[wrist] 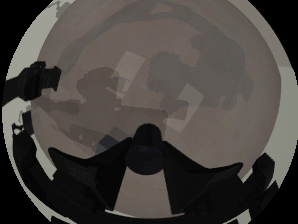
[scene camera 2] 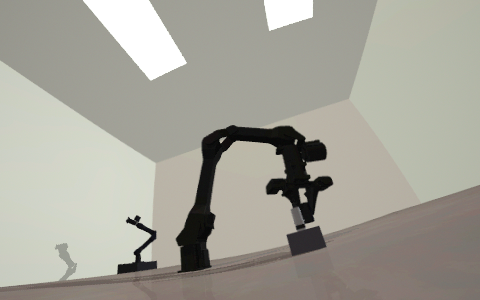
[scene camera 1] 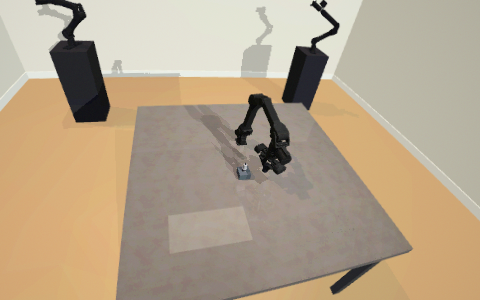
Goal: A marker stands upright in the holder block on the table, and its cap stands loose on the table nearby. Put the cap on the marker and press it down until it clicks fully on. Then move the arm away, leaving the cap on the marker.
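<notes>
There's my gripper (scene camera 2: 307, 215), and you'd also find the gripper (wrist: 146, 143) in the wrist view. I can see a cap (wrist: 145, 156) as well.
</notes>
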